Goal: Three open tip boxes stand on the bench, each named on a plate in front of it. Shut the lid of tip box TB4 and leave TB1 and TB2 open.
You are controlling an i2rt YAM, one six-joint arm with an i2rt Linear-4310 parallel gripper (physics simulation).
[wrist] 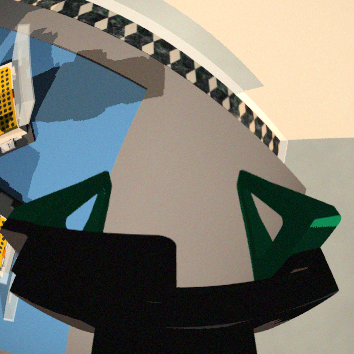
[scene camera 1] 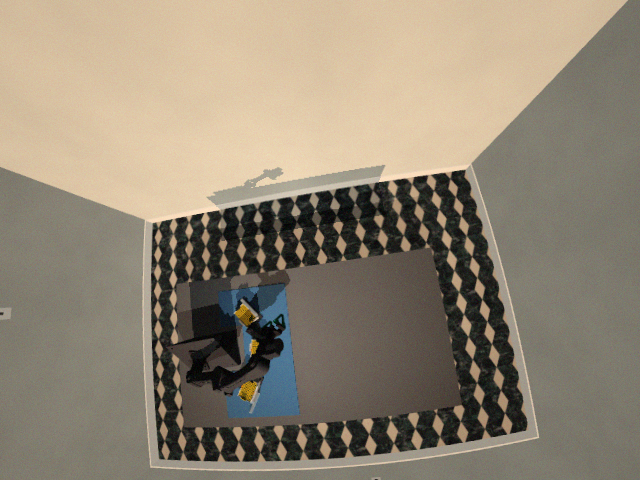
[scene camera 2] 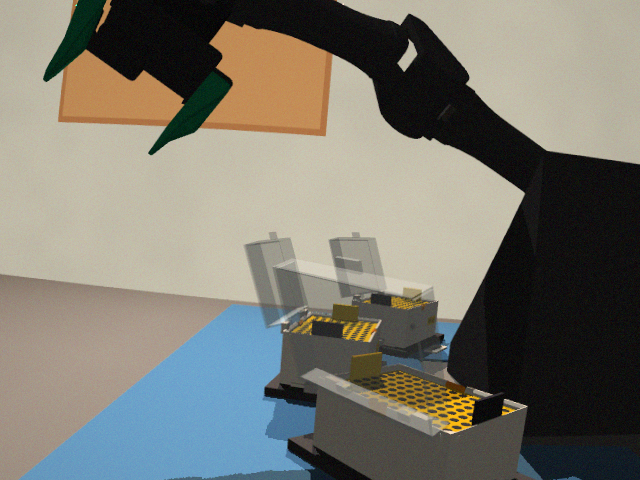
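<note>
Three tip boxes with yellow perforated racks stand on the blue mat, clear lids raised. The nearest box in scene camera 2 [scene camera 2: 413,439] [scene camera 1: 244,314] [wrist: 7,102] has its lid [scene camera 2: 330,273] [wrist: 24,75] tilted up. The middle box [scene camera 2: 325,359] [scene camera 1: 254,346] [wrist: 2,245] has its lid [scene camera 2: 266,279] upright and leaning back. The far box [scene camera 2: 403,322] [scene camera 1: 248,391] also has its lid [scene camera 2: 356,266] [scene camera 1: 254,401] up. The names TB1, TB2 and TB4 are not readable. My gripper [scene camera 1: 273,322] [scene camera 2: 98,116] [wrist: 173,177] is open and empty, high above and beyond the boxes' lid side.
The blue mat [scene camera 1: 281,382] [scene camera 2: 206,382] [wrist: 110,135] lies on the grey-brown bench [scene camera 1: 361,330] [scene camera 2: 77,335] [wrist: 200,135]. The dark arm base [scene camera 2: 568,310] stands on the side of the boxes opposite their lids. The arm reaches over the middle box in scene camera 1. An orange board [scene camera 2: 273,77] is on the wall.
</note>
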